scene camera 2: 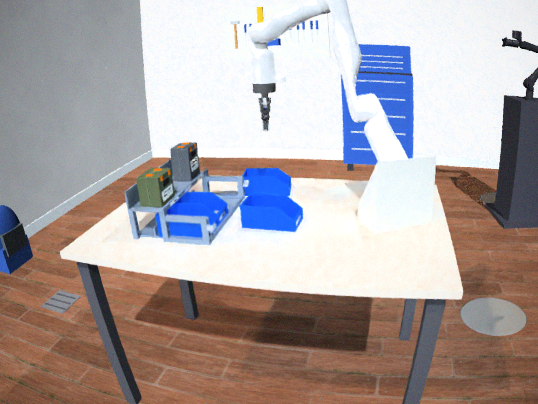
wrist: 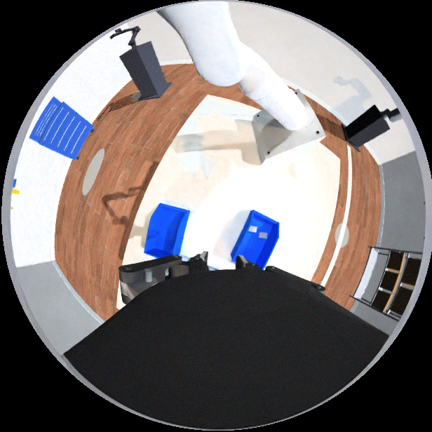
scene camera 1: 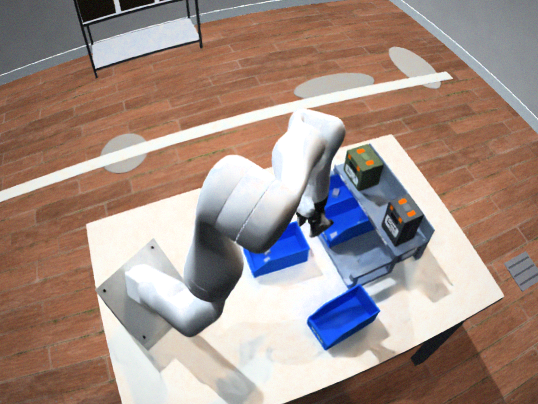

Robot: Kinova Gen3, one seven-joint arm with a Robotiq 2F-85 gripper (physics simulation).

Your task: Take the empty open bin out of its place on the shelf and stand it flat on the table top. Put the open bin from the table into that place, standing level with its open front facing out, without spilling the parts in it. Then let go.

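Frame: origin at the arm's base, x ahead, y left, z up, level; centimetres.
Where they show: gripper, fingertip midpoint: [scene camera 2: 265,129] [scene camera 1: 307,230]; arm's base, origin of the base link: [scene camera 2: 398,173] [scene camera 1: 141,281].
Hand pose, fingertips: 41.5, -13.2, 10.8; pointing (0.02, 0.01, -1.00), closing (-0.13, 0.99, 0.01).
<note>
Things, the pixels of their top centre, and the offset from my fingertips, as dx, dy, dz. "*": a spot on its surface instead.
- empty blue open bin, surface spot: [scene camera 1: 345,316] * +4.9, -16.3, -27.1
- green box, middle of its top: [scene camera 1: 365,156] [scene camera 2: 153,172] +33.3, +17.7, -7.5
- dark grey box, middle of its top: [scene camera 1: 407,207] [scene camera 2: 183,144] +30.2, -5.2, -5.0
The empty blue open bin [scene camera 1: 345,316] [scene camera 2: 267,181] [wrist: 167,231] stands flat on the table beside the shelf's end. The other blue open bin [scene camera 1: 285,254] [scene camera 2: 267,214] [wrist: 256,240] stands upright on the table in front of the shelf, with pale parts inside. The grey shelf [scene camera 1: 382,194] [scene camera 2: 187,218] has a vacant place at the end nearer the empty bin; two blue bins [scene camera 1: 334,192] [scene camera 1: 347,222] fill its other lower places. My gripper [scene camera 1: 314,226] [scene camera 2: 265,128] [wrist: 221,260] is partly open, with nothing between its fingers, high above the table. Its fingertips are partly hidden in the wrist view.
A green box [scene camera 1: 363,167] [scene camera 2: 156,187] and a dark grey box [scene camera 1: 402,222] [scene camera 2: 184,161] stand on the shelf's upper board. The shelf's end frame and low front rail border the vacant place. The robot's base plate [scene camera 1: 120,292] is at the opposite table side.
</note>
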